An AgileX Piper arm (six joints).
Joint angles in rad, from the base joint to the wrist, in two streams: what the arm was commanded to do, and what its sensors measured. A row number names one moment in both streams.
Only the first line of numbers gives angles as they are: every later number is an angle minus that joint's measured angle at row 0.
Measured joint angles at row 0:
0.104 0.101 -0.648 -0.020 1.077 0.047
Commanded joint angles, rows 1 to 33:
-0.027 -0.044 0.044 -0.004 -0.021 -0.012
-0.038 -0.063 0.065 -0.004 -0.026 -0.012
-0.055 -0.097 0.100 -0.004 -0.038 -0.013
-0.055 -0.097 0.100 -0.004 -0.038 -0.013
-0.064 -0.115 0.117 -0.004 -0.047 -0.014
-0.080 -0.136 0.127 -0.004 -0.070 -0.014
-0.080 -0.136 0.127 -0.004 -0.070 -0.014
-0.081 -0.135 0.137 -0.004 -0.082 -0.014
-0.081 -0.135 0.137 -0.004 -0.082 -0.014
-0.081 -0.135 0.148 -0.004 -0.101 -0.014
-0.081 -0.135 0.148 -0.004 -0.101 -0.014
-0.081 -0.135 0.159 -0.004 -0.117 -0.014
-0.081 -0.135 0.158 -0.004 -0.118 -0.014
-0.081 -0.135 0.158 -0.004 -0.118 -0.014
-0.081 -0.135 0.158 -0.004 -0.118 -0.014
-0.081 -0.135 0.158 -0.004 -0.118 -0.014
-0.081 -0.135 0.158 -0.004 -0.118 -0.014
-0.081 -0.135 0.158 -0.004 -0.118 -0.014
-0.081 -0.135 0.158 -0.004 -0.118 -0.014
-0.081 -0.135 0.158 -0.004 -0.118 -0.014
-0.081 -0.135 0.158 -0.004 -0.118 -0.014
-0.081 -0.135 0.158 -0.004 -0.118 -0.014
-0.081 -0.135 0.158 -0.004 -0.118 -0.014
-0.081 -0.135 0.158 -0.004 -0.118 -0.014
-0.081 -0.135 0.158 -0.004 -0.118 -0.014
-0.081 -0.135 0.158 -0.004 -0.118 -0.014
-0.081 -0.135 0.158 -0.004 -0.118 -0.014
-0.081 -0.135 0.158 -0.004 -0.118 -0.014
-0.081 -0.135 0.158 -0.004 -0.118 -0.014
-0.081 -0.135 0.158 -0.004 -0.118 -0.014
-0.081 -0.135 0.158 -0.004 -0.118 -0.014
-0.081 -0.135 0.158 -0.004 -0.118 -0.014
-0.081 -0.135 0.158 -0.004 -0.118 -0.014
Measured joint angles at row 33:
-0.073 -0.105 0.155 -0.001 -0.107 -0.006
